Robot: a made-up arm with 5 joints.
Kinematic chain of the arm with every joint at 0, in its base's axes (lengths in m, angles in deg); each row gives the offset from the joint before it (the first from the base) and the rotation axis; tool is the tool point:
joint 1: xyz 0 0 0.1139 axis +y
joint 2: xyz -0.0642 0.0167 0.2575 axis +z
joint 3: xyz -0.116 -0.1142 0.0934 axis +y
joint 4: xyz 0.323 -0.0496 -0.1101 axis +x
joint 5: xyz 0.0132 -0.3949 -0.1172 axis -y
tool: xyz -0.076 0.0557 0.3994
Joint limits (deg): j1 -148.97..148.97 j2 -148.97..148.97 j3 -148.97..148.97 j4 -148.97..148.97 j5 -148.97..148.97
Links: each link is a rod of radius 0.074 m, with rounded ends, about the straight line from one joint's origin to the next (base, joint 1, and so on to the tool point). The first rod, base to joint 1, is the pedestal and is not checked.
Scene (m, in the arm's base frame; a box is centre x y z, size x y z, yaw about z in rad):
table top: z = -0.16
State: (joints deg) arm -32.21 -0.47 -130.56 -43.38 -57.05
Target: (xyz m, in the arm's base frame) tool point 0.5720 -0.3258 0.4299
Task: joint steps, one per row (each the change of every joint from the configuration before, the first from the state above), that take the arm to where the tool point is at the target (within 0.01 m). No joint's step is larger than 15 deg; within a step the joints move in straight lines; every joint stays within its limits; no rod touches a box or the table.
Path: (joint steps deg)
1: 6.11 14.35 -0.73 6.13 7.87
2: 6.11 14.34 -0.73 6.14 7.87
3: 6.12 14.35 -0.73 6.13 7.88
4: 6.11 14.34 -0.73 6.13 7.87
5: 6.11 14.35 -0.73 6.14 7.87
6: 6.11 14.35 -0.72 6.13 7.87
7: 6.11 14.34 -0.73 6.13 7.88

